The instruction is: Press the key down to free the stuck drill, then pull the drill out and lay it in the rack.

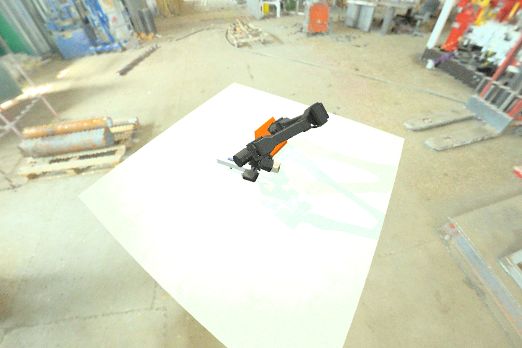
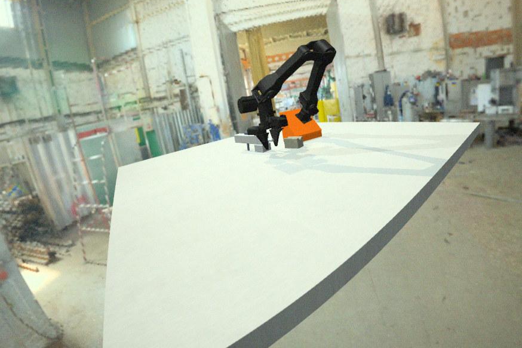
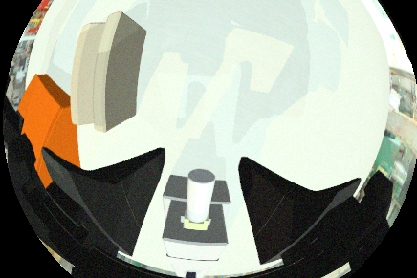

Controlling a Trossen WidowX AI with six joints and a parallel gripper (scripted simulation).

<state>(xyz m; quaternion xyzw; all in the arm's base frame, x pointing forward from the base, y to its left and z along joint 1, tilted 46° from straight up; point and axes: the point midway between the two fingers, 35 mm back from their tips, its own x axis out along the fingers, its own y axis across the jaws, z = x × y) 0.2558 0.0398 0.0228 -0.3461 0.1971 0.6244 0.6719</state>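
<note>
The drill is 1 cm ahead of my gripper tip, 5 cm to the right of it and 3 cm above it. From my gripper tip the other things lie so: blue key: 2 cm ahead, 14 cm to the right, 4 cm above; then grey-tan block: 8 cm behind, 4 cm to the left; then grey fixture: 2 cm ahead, 11 cm to the right, 3 cm above.
</note>
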